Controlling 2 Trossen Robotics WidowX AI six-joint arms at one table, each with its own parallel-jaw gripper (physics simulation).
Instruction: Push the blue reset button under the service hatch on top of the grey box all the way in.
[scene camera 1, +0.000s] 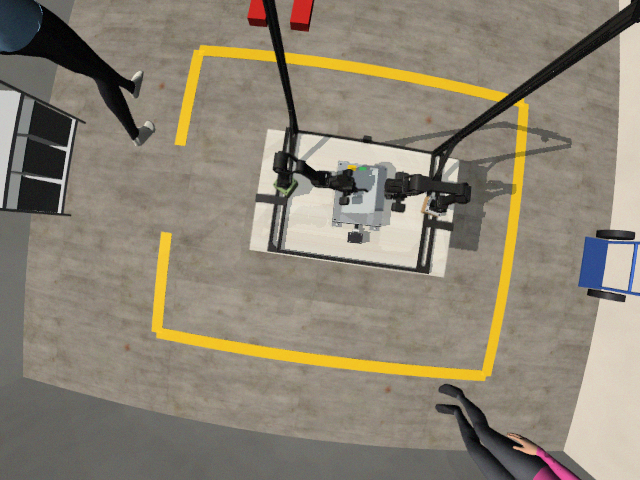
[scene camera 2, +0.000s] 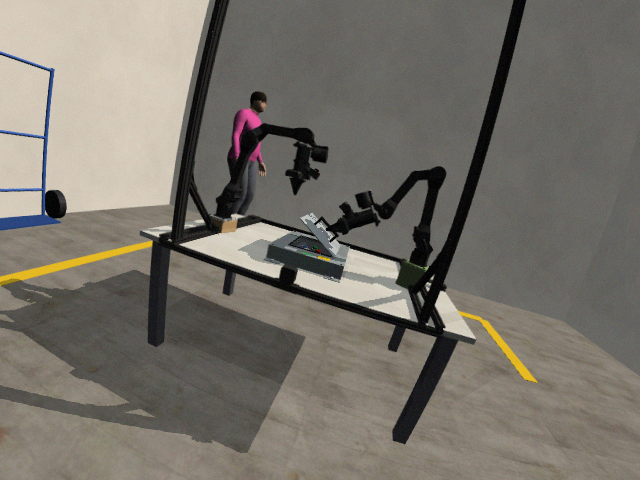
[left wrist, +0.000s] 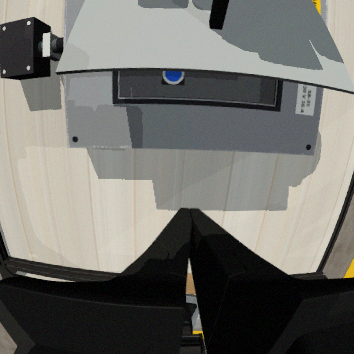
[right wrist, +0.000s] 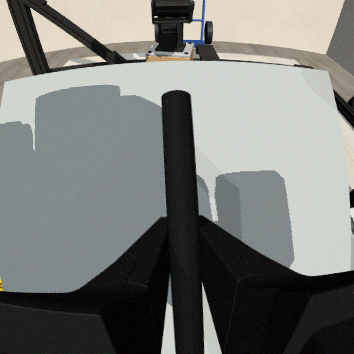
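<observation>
The grey box (scene camera 1: 336, 218) (scene camera 2: 305, 264) (left wrist: 225, 127) sits mid-table. Its service hatch (scene camera 1: 372, 198) (scene camera 2: 310, 224) (left wrist: 135, 45) (right wrist: 260, 125) is tilted partly open over the button panel. The blue button (left wrist: 173, 76) shows just under the hatch's free edge in the left wrist view; how deep it sits cannot be told. My right gripper (scene camera 2: 332, 228) (right wrist: 180, 224) is shut on the hatch's black bar handle (right wrist: 177, 150) (left wrist: 218, 12). My left gripper (scene camera 2: 295, 192) (left wrist: 187, 216) is shut and empty, pointing down, high above the table beside the box.
A black block (scene camera 1: 355, 237) (scene camera 2: 287, 274) (left wrist: 20, 47) is attached at one side of the box. Black rails (scene camera 2: 310, 298) frame the table (scene camera 2: 372, 289), with tall posts at both ends. A tan block (scene camera 2: 224, 224) and a green block (scene camera 2: 412, 273) sit at the arm bases.
</observation>
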